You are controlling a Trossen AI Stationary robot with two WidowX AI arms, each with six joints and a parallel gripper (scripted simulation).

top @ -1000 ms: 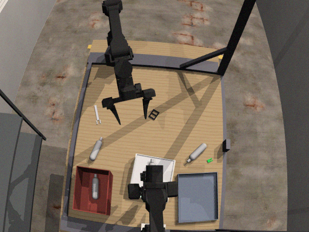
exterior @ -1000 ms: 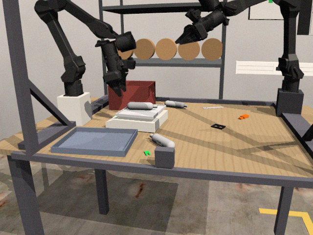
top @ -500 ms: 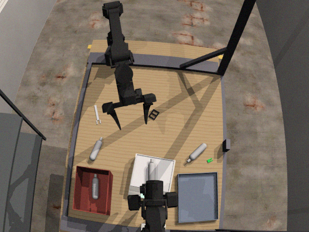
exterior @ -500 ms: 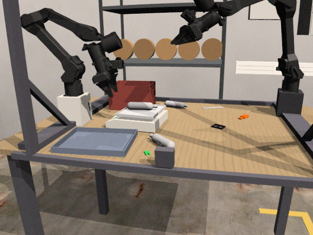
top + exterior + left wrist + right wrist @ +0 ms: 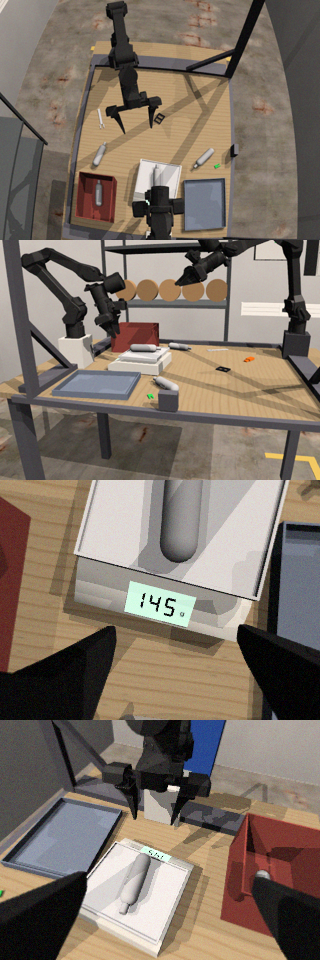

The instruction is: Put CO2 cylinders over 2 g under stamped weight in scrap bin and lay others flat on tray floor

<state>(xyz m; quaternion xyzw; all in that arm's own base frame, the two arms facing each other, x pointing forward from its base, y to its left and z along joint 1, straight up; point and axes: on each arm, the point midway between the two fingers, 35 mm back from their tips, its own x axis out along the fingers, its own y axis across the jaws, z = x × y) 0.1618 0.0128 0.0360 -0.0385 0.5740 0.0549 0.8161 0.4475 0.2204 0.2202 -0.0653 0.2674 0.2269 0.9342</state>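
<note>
Right now the scale plate is 120 mm to the right of my left hand, 100 mm below it and 30 mm behind it. The rest, counted from my left hand: red scrap bin: 250 mm ahead, 120 mm below, 80 mm to the right; blue-grey tray: 210 mm behind, 150 mm below, 30 mm to the left; white scale: 120 mm below, 110 mm to the right, 30 mm behind.
</note>
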